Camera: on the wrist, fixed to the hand. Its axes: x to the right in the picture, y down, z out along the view.
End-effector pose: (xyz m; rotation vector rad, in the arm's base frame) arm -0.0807 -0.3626 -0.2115 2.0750 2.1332 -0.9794
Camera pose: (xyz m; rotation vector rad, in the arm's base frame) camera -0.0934 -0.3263 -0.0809 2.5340 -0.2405 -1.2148
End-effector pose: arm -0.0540 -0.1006 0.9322 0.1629 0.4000 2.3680
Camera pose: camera -0.0210 -0.0944 0.8003 -0.8388 -0.5388 -2.0753
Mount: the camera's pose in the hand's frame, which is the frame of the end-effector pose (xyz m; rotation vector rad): -0.0206 -0.0690 -0.1155 0.4830 -0.2566 1.5992
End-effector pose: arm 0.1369 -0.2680 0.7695 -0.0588 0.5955 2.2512
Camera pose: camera 0.1835 -0.2927 0.6440 -0.8771 -0.8278 -2.1432
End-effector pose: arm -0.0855 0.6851 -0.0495 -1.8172 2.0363 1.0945
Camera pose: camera 0.0193 0.6299 0.0175 0.4455 2.9897 0.7453
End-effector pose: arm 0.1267 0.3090 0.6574 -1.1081 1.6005 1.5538
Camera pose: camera 0.2099 0.2013 0.6558 -0.8745 -2.4179 -1.6363
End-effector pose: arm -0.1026 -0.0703 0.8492 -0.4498 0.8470 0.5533
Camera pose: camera -0.1371 -0.1955 0.8085 0.8690 0.9255 1.7515
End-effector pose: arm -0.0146 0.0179 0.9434 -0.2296 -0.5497 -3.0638
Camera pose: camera -0.0137 0.0424 0.8095 -0.6305 -0.6150 -1.3340
